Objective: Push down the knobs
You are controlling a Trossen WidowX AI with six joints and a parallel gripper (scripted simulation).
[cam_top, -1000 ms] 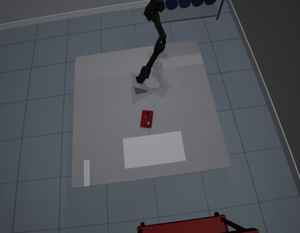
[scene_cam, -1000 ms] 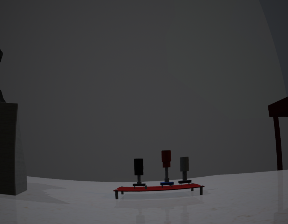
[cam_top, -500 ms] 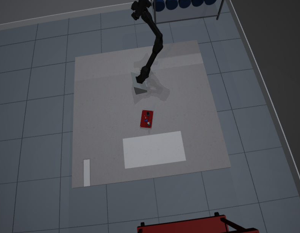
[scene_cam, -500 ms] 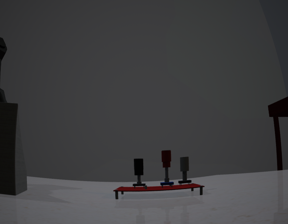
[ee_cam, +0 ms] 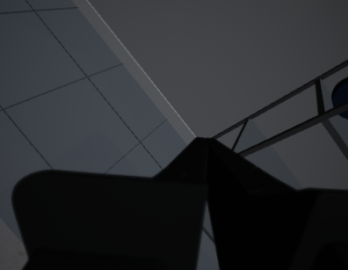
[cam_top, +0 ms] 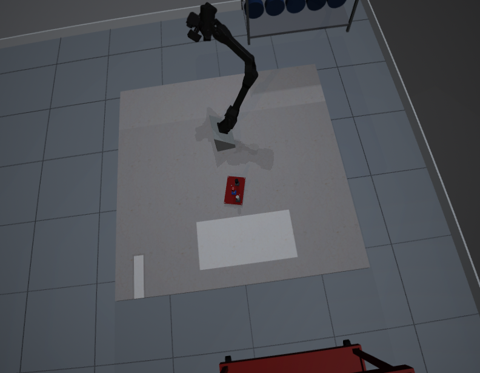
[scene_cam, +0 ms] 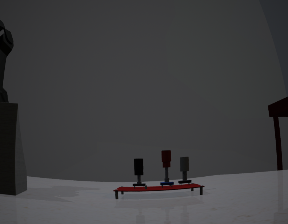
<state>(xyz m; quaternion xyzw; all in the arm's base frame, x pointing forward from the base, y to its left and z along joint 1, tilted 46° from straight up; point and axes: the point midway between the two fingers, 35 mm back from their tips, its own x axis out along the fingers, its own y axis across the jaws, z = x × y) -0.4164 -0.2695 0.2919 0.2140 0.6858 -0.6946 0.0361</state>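
Now: the black knob 75 cm ahead of my gripper tip, 44 cm below it and 2 cm to the right of it. Round my gripper tip: red knob: 80 cm ahead, 42 cm below, 5 cm to the right.
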